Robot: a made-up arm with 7 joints.
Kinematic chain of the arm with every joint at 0, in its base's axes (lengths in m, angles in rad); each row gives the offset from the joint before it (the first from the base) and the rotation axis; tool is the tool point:
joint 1: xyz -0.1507 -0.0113 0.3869 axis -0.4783 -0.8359 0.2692
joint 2: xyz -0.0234 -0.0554 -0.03 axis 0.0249 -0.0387 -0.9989
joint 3: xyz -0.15 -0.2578 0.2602 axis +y
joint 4: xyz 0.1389 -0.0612 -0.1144 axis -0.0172 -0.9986 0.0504
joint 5: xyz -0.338 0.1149 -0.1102 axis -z
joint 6: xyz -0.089 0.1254 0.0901 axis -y
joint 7: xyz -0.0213 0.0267 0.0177 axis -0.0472 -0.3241 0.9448
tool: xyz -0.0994 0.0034 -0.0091
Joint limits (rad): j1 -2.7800..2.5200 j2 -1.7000..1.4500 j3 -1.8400..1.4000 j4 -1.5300..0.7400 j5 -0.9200..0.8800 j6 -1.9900..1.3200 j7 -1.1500..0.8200
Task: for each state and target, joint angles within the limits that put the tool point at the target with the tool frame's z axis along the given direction. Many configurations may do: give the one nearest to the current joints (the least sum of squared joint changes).
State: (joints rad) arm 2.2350 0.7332 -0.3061 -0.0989 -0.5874 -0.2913 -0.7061
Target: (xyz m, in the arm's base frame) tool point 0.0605 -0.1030 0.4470 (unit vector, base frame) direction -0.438 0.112 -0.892
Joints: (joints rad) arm 2.0967 1.0017 -1.1780 0.3606 -0.2723 -0.6099 -0.8648
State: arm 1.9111 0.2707 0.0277 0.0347 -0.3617 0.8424 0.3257
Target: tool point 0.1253 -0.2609 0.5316 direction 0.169 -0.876 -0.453
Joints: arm 1.9669 -0.0178 -0.6037 0.5873 -0.1744 0.5007 0.1078
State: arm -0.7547 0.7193 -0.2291 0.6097 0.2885 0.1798 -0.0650
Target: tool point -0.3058 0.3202 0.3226 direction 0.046 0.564 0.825
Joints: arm -0.4180 1.1496 -0.1268 0.4831 0.3427 0.3147 -0.2547
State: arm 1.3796 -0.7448 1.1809 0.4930 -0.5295 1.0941 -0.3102
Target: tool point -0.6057 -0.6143 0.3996 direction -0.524 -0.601 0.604
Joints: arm 0.8939 -0.5179 0.6845 0.3018 -0.6109 1.3200 -0.1890
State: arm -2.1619 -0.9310 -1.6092 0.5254 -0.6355 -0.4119 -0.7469
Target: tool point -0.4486 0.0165 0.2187 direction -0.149 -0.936 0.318
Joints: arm -1.5605 -1.3094 -1.4235 0.0495 -0.7197 -0.3540 -0.6651
